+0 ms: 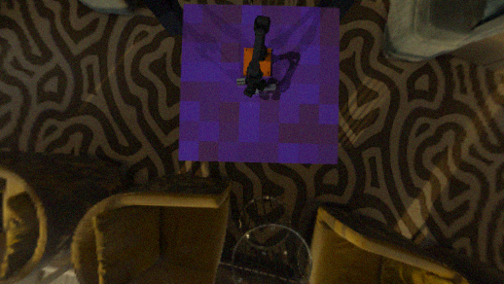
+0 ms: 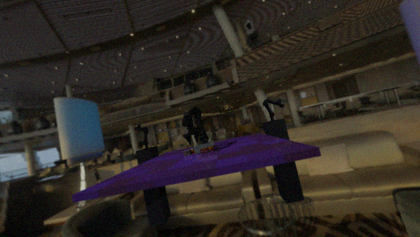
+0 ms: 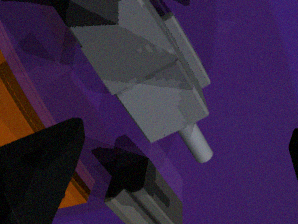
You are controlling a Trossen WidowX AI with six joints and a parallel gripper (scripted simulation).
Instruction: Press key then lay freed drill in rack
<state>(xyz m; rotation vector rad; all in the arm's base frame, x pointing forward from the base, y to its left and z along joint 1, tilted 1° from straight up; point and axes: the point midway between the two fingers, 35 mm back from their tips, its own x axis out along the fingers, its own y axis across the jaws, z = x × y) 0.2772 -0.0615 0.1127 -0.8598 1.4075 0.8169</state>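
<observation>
Now: gripper tip 4 cm above the pale drill bit, 2 cm to the right of it and 1 cm past it.
</observation>
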